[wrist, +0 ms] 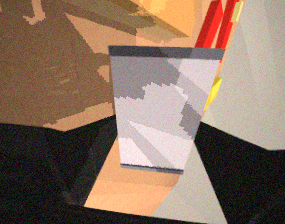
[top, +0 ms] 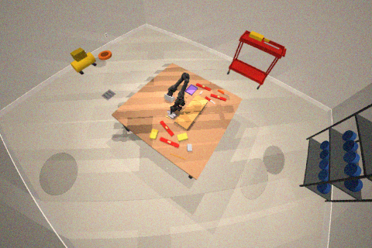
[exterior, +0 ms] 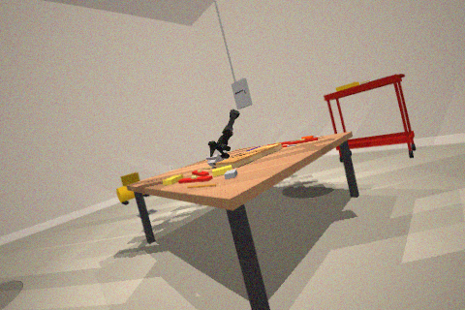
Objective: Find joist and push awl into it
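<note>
The grey stud finder lies 2 cm ahead of my gripper tip, 2 cm to the right of it and 2 cm below it. From my gripper tip the other things lie so: small grey block: 43 cm ahead, 17 cm to the right, 4 cm below; awl: 1 cm ahead, 4 cm to the right, 5 cm below; purple flat tray: 9 cm behind, 51 cm to the left, 4 cm below.
</note>
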